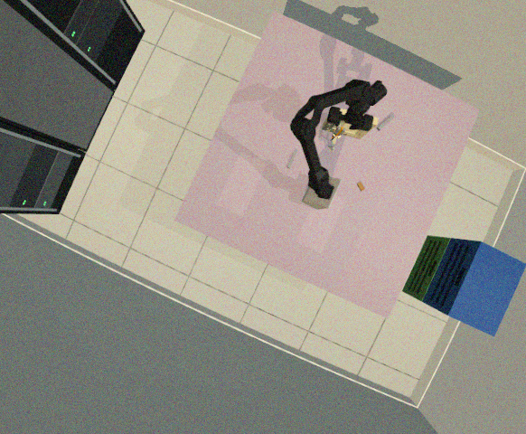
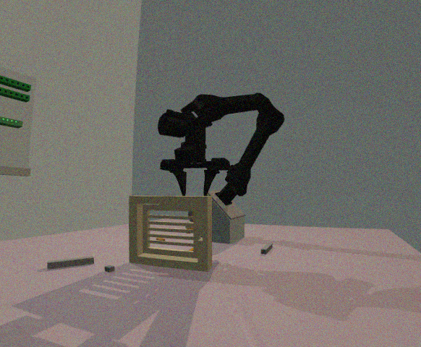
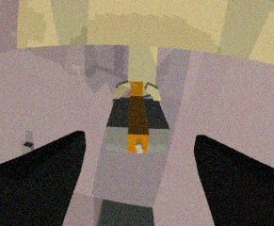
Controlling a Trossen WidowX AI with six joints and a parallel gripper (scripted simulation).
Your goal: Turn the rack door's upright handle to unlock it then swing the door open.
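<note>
Now: the orange handle 10 mm behind my gripper tip and 70 mm below it. Also, from my gripper tip: short bar: 180 mm behind, 160 mm to the left, 170 mm below; then long grey bar: 210 mm ahead, 240 mm to the right, 170 mm below; then grey block: 180 mm ahead, 130 mm to the right, 170 mm below.
</note>
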